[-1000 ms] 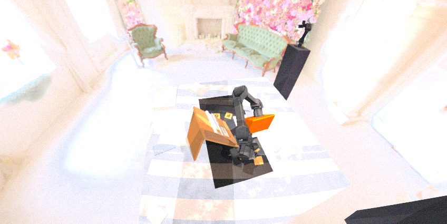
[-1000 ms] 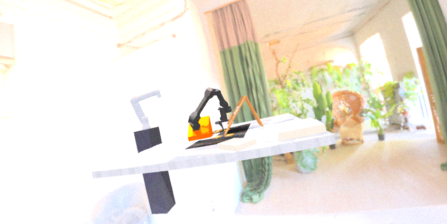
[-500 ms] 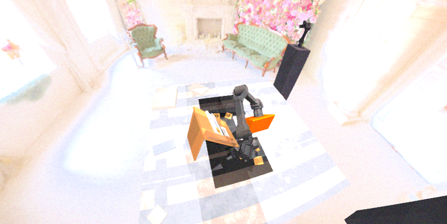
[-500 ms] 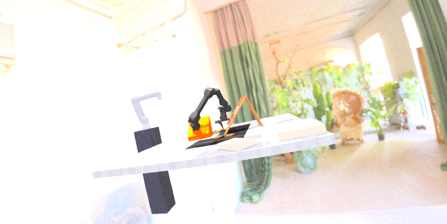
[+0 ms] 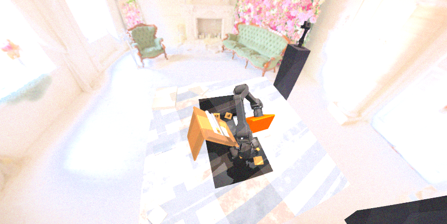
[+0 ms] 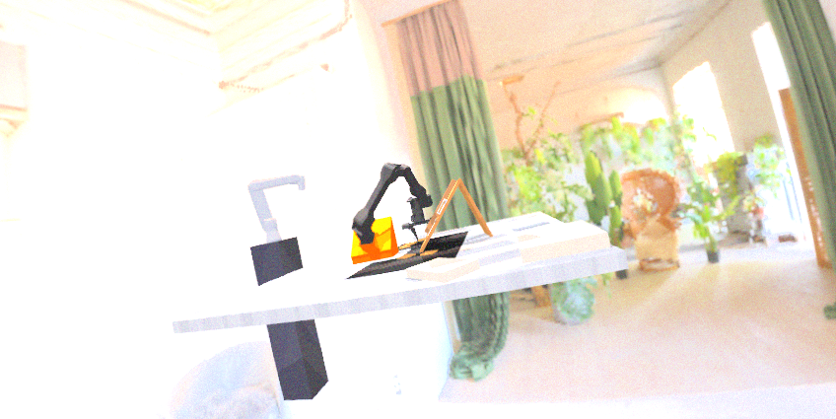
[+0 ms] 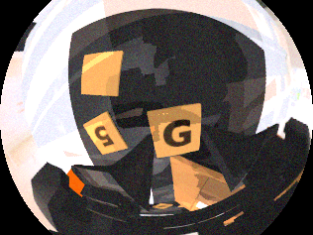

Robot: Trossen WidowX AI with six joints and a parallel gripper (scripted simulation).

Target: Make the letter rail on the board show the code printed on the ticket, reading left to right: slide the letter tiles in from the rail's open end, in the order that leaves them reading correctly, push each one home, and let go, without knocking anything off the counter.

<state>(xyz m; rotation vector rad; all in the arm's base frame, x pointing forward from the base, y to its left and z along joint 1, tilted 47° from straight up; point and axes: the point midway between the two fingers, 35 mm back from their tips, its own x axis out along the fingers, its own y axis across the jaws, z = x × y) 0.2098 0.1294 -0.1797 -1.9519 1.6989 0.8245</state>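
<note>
My gripper tip is now 100 mm past the tile marked 5, 20 mm to the left of it and 20 mm above it. Also, from my gripper tip: black mat: 220 mm to the right, 20 mm below; ticket: 90 mm ahead, 150 mm to the right, 70 mm above; tile marked g: right at my gripper tip.
</note>
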